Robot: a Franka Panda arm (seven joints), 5 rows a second.
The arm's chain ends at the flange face. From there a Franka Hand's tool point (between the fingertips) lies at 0.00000 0.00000 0.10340 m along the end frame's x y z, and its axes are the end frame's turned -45 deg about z.
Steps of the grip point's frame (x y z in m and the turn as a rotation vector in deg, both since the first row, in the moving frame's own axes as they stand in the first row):
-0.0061 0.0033 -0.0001 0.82 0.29 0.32
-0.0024 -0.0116 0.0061 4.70 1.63 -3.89
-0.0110 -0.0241 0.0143 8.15 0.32 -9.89
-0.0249 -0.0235 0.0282 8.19 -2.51 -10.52
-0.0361 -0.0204 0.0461 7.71 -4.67 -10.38
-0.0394 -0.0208 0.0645 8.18 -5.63 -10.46
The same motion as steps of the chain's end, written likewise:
-0.0013 0.0081 -0.0001 0.78 -0.37 0.32
-0.0057 0.0014 0.0065 4.48 -2.17 -3.89
-0.0140 0.0006 0.0153 5.99 -5.54 -9.89
-0.0200 0.0069 0.0294 4.02 -7.57 -10.52
-0.0240 0.0135 0.0474 2.15 -8.75 -10.38
-0.0248 0.0148 0.0660 1.80 -9.77 -10.46

